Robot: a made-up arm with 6 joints.
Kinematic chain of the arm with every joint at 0, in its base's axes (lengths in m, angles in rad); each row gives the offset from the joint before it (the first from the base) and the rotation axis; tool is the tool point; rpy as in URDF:
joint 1: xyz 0 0 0.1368 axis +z
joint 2: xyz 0 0 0 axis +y
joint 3: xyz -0.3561 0 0.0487 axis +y
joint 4: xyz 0.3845 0 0.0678 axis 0.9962 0 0.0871
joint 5: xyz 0 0 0 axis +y
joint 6: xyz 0.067 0 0.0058 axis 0.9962 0 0.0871
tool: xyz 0 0 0 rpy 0 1.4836 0
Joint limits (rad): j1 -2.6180..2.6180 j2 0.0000..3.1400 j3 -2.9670..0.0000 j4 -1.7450..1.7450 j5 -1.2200..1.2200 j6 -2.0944..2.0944
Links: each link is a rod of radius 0.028 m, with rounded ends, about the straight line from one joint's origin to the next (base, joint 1, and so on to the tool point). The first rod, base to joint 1, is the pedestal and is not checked.
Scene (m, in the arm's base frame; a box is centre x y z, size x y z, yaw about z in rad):
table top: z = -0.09
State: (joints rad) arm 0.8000 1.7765 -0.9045 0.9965 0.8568 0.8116
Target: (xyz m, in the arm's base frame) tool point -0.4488 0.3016 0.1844
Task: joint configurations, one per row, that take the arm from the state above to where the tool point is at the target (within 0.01 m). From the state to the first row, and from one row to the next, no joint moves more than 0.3 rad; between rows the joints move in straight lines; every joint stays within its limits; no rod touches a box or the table.
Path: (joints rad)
1: 1.0772 1.8133 -0.9618 1.0155 0.8617 0.8116
2: 1.3545 1.8501 -1.0191 1.0345 0.8666 0.8116
3: 1.6317 1.8868 -1.0764 1.0535 0.8715 0.8116
4: 1.9089 1.9236 -1.1337 1.0724 0.8764 0.8116
5: 2.1862 1.9604 -1.1911 1.0914 0.8813 0.8116
6: 2.4634 1.9972 -1.2484 1.1104 0.8862 0.8116

